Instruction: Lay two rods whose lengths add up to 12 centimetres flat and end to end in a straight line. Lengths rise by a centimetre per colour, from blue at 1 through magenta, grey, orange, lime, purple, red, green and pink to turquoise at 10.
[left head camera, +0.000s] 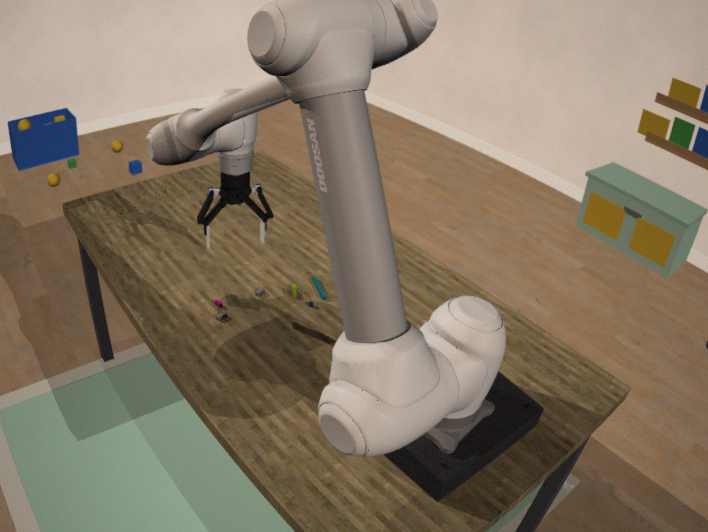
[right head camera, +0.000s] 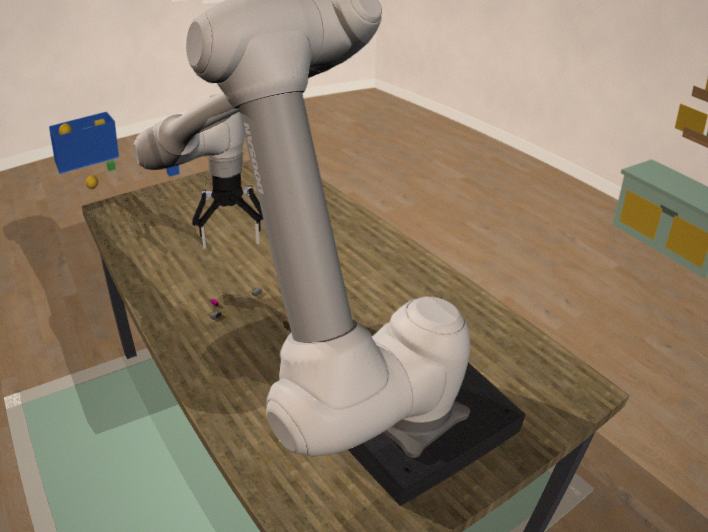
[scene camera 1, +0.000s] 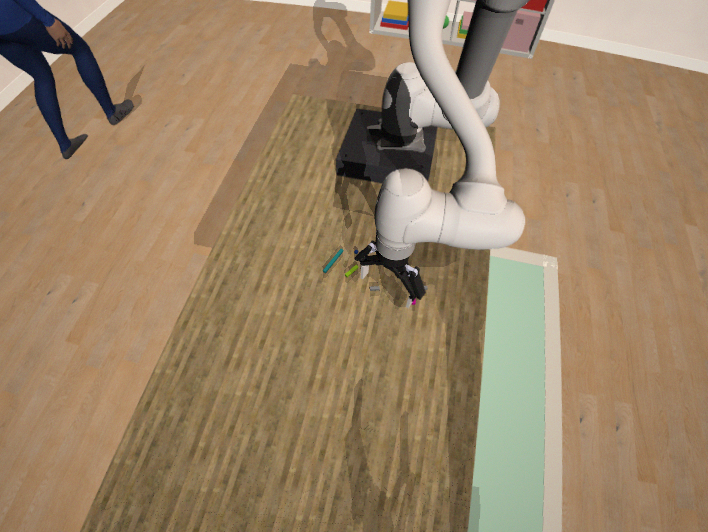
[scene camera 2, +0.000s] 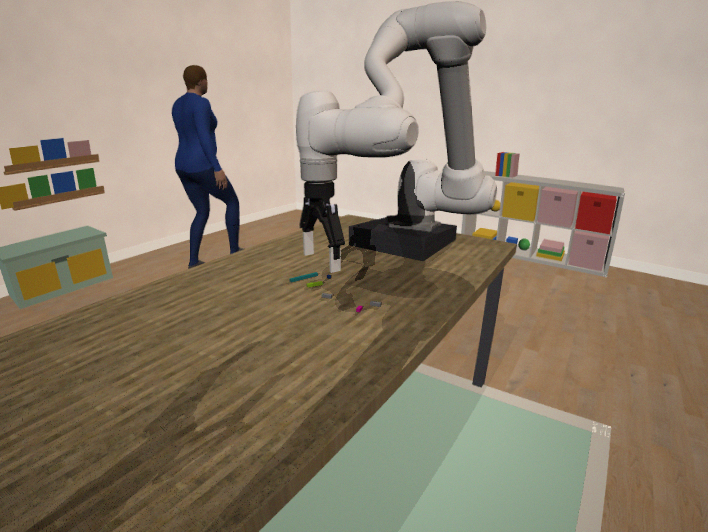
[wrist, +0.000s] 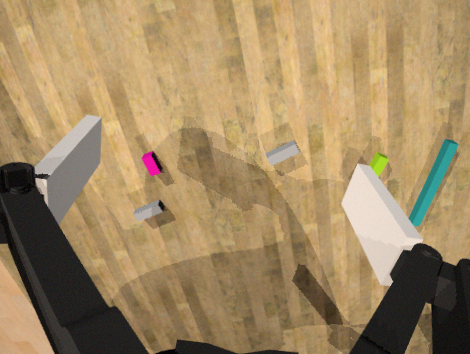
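Pixels of known places: gripper, fingertip midpoint: (left head camera: 235, 243) (right head camera: 231, 243) (scene camera 1: 386, 289) (scene camera 2: 321, 262) (wrist: 229, 162); arm's base at its link origin: (right head camera: 411, 411) (scene camera 1: 400, 136) (scene camera 2: 415, 225).
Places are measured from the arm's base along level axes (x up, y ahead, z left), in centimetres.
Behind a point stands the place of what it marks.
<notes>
My gripper (left head camera: 235, 243) @(x 6.6, y 70.1, z -3.7 cm) (right head camera: 230, 244) @(x 6.6, y 70.1, z -3.7 cm) (scene camera 1: 386, 290) @(x 6.6, y 70.1, z -3.7 cm) (scene camera 2: 321, 261) @(x 6.6, y 70.1, z -3.7 cm) (wrist: 229, 162) @(x 6.6, y 70.1, z -3.7 cm) is open and empty, pointing down above the table. A turquoise rod (left head camera: 318, 287) @(x -6.4, y 53.9, z -20.1 cm) (scene camera 1: 333, 260) @(x -6.2, y 54.2, z -20.3 cm) (scene camera 2: 303, 277) @(x -6.6, y 54.7, z -20.1 cm) (wrist: 434, 181) @(x -6.2, y 54.7, z -20.5 cm) lies flat beside a lime rod (left head camera: 294, 290) @(x -6.2, y 57.0, z -13.8 cm) (scene camera 1: 351, 271) @(x -6.2, y 57.9, z -14.2 cm) (scene camera 2: 314, 284) @(x -6.5, y 57.9, z -13.9 cm) (wrist: 380, 162) @(x -6.2, y 59.0, z -15.3 cm), with a gap; a finger partly hides the lime one in the wrist view. A blue cube-like rod (left head camera: 310, 304) @(x -6.5, y 49.9, z -12.8 cm) (scene camera 1: 356, 251) @(x -6.2, y 50.2, z -13.2 cm) (scene camera 2: 329, 276) @(x -6.5, y 50.2, z -12.9 cm) lies near them. One grey rod (left head camera: 260, 292) @(x -6.4, y 62.5, z -6.3 cm) (right head camera: 256, 292) @(x -6.5, y 62.5, z -6.1 cm) (scene camera 1: 374, 288) @(x -6.3, y 63.2, z -6.6 cm) (scene camera 2: 326, 296) @(x -6.7, y 63.5, z -6.4 cm) (wrist: 283, 152) @(x -6.2, y 63.3, z -6.6 cm) lies apart. Another grey rod (left head camera: 221, 316) @(x -6.4, y 61.1, z 8.6 cm) (right head camera: 215, 315) @(x -6.5, y 61.0, z 8.7 cm) (scene camera 2: 375, 304) @(x -6.7, y 62.0, z 8.5 cm) (wrist: 149, 210) @(x -6.2, y 61.8, z 8.0 cm) lies near a magenta rod (left head camera: 218, 303) @(x -6.3, y 65.9, z 5.8 cm) (right head camera: 214, 302) @(x -6.4, y 66.0, z 5.8 cm) (scene camera 2: 359, 308) @(x -6.3, y 66.8, z 5.8 cm) (wrist: 151, 163) @(x -6.2, y 66.6, z 5.4 cm).
The arm stands on a black base block (left head camera: 437, 477) @(x -0.6, y -10.5, z 15.0 cm) (right head camera: 400, 483) @(x -0.7, y -11.3, z 14.9 cm) (scene camera 1: 357, 149) @(x 0.5, y 9.6, z -16.0 cm) (scene camera 2: 400, 243) @(x -2.1, y 19.5, z 0.4 cm) at one end of the wooden table (left head camera: 188, 343) @(x -7.2, y 58.7, z 21.3 cm) (scene camera 1: 286, 371) @(x -7.3, y 91.1, z -29.7 cm) (scene camera 2: 228, 343) @(x -7.2, y 95.8, z -14.9 cm). A person (scene camera 1: 42, 74) (scene camera 2: 194, 137) stands on the floor beyond the table's long side.
</notes>
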